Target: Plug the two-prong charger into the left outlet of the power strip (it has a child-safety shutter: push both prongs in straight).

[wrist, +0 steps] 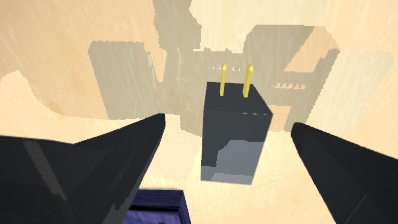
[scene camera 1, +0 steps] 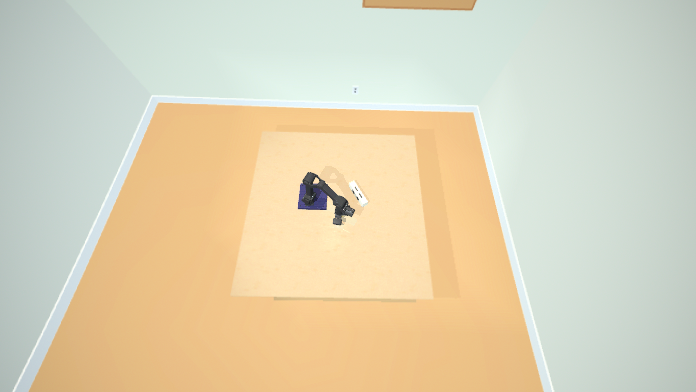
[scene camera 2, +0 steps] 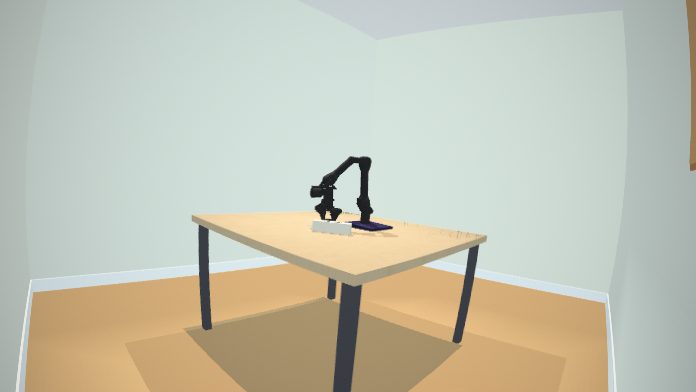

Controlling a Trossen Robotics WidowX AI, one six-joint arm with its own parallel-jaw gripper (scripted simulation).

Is the gripper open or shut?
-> Open.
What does the gripper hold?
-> Nothing.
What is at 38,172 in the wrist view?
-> The gripper.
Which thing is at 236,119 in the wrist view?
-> A two-prong charger.
